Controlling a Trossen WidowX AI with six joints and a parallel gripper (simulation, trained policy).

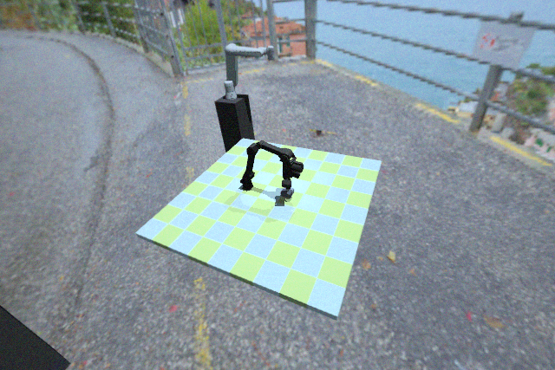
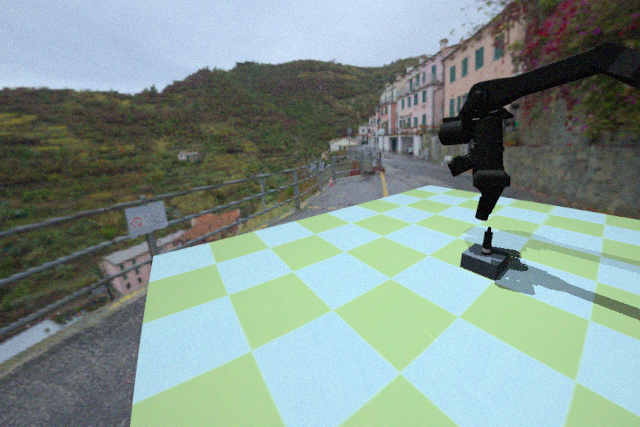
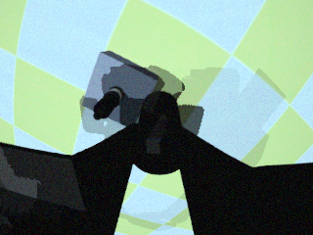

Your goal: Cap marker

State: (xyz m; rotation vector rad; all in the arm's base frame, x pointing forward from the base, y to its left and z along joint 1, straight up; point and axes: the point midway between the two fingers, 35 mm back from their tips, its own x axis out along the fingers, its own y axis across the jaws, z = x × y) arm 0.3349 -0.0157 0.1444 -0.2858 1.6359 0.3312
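The grey holder block lies 2 cm behind my gripper tip, 4 cm to the left of it and 9 cm below it. Also, from my gripper tip: dark cap: 1 cm ahead, 1 cm above.
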